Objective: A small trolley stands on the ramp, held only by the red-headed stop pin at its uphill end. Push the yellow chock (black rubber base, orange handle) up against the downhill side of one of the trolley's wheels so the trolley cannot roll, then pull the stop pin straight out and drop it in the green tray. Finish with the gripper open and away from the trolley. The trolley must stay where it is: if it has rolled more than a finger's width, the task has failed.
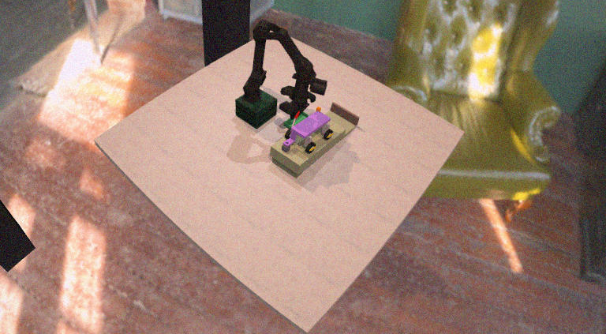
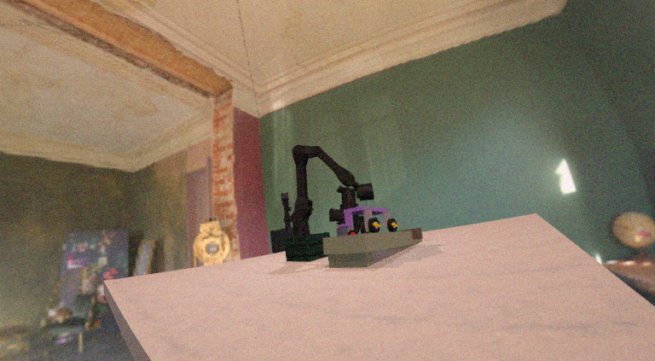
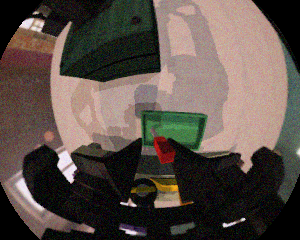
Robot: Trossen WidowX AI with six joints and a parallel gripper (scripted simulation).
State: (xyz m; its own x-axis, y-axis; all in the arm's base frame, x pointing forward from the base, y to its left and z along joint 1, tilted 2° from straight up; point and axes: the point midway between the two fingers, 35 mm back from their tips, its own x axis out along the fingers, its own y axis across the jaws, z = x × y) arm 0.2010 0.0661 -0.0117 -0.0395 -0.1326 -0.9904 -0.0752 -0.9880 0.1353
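Right now the red-headed stop pin is 1 cm below my gripper tip. The rest, counted from my gripper tip: green tray: 3 cm to the left, 6 cm below; ramp: 13 cm ahead, 7 cm to the right; yellow chock: 8 cm ahead, 3 cm to the left, 3 cm above.
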